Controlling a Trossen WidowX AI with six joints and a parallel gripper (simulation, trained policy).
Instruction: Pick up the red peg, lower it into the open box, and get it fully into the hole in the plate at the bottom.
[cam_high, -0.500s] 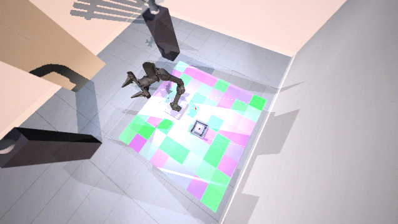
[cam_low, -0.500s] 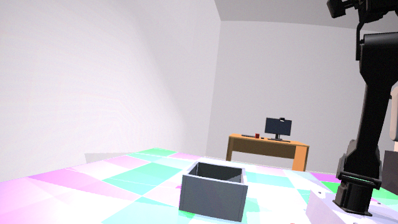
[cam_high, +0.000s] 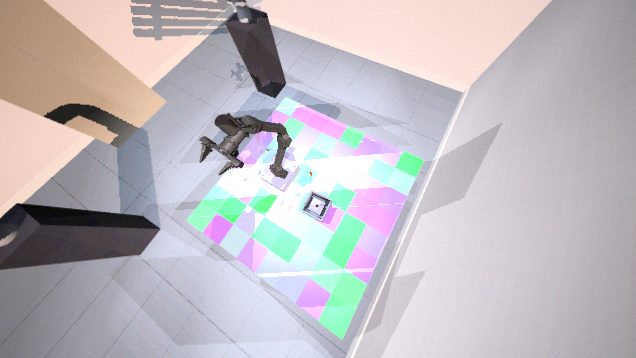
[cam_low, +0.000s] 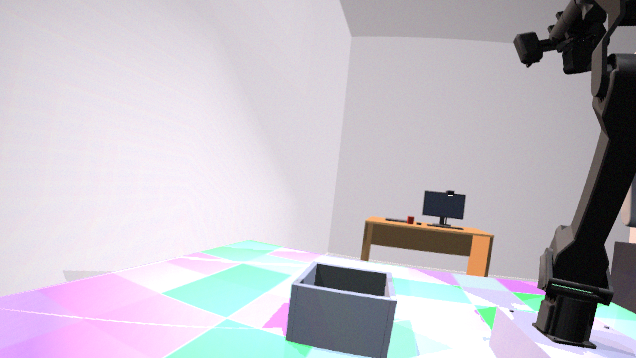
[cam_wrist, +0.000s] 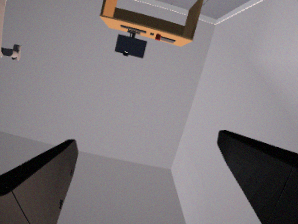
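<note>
The red peg is 560 mm below my gripper tip, 340 mm to the left of it and 230 mm ahead of it. The rest, counted from my gripper tip: plate: 550 mm below, 400 mm ahead, 140 mm to the left; grey box: 570 mm below, 400 mm ahead, 140 mm to the left.
</note>
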